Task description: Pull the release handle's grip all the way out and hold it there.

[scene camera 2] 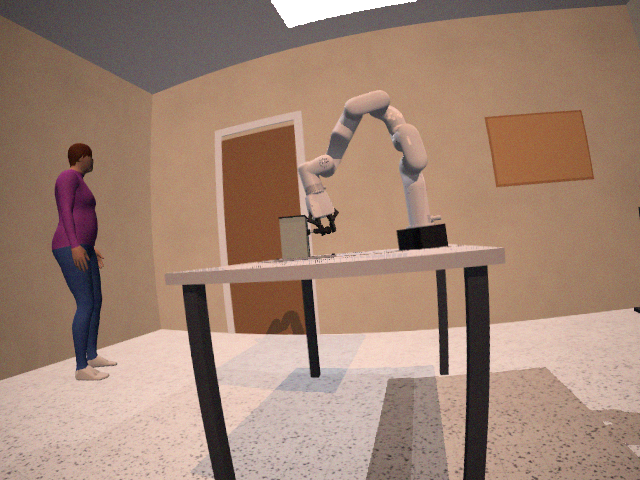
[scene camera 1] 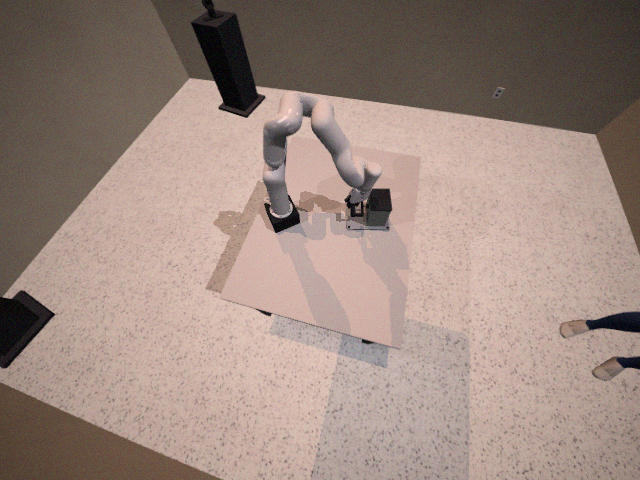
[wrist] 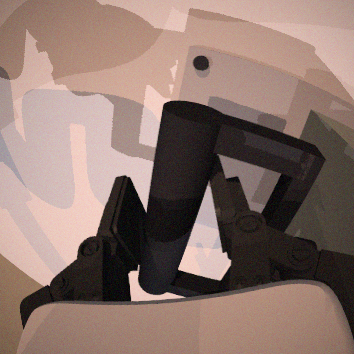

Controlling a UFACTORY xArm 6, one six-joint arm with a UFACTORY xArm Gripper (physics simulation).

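The release handle's black round grip [scene camera 1: 353, 211] [wrist: 180, 165] stands off the left side of the dark grey-green box [scene camera 1: 379, 200] [scene camera 2: 293, 237] [wrist: 327, 200], joined to a black rectangular frame. My gripper [scene camera 1: 355, 203] [scene camera 2: 324, 230] [wrist: 172, 186] has its fingers on either side of the grip. In the wrist view the left pad meets or nearly meets the grip, and a gap shows between the grip and the right finger. The fingers stand part open. The right finger reaches into the handle's frame and hides the place where the frame meets the box.
The box stands on a pale base plate [scene camera 1: 355, 226] [wrist: 230, 77] with dark bolts. The table [scene camera 1: 310, 268] [scene camera 2: 361, 267] carries it and the arm's black base [scene camera 1: 283, 222] [scene camera 2: 422, 236]. A person [scene camera 2: 74, 211] stands on the floor beyond the table's box end. A dark pedestal [scene camera 1: 227, 62] stands near the wall.
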